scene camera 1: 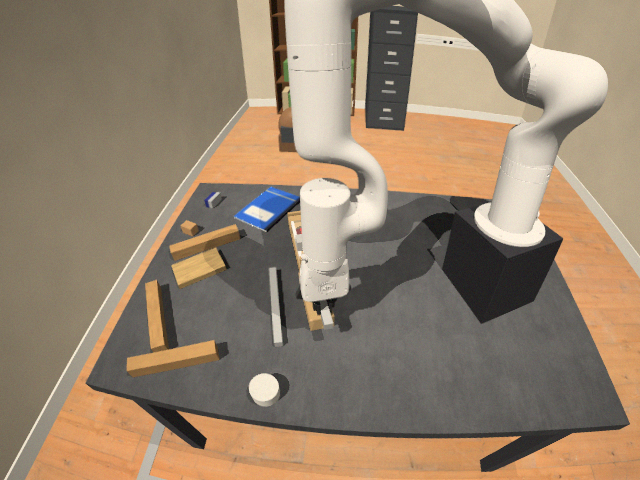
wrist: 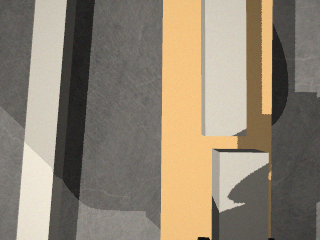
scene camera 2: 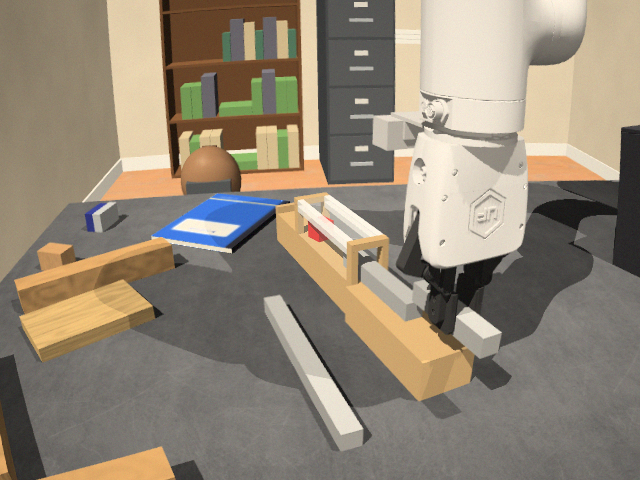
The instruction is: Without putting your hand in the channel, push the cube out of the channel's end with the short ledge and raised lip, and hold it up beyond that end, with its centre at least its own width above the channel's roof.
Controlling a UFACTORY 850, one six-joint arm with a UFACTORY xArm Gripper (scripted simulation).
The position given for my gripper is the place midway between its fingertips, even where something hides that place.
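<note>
My gripper (scene camera 2: 453, 323) is visible, and scene camera 1 shows the gripper (scene camera 1: 323, 309) too. Also present: a long grey stick (scene camera 2: 347, 432). A small wooden cube (scene camera 2: 52, 255) is visible; in the wrist view it is out of frame. White puck (scene camera 1: 264, 388) visible; in the wrist view the puck is out of frame. A tan wooden channel (wrist: 186, 159) and a roof (scene camera 2: 344, 225) are seen as well.
</note>
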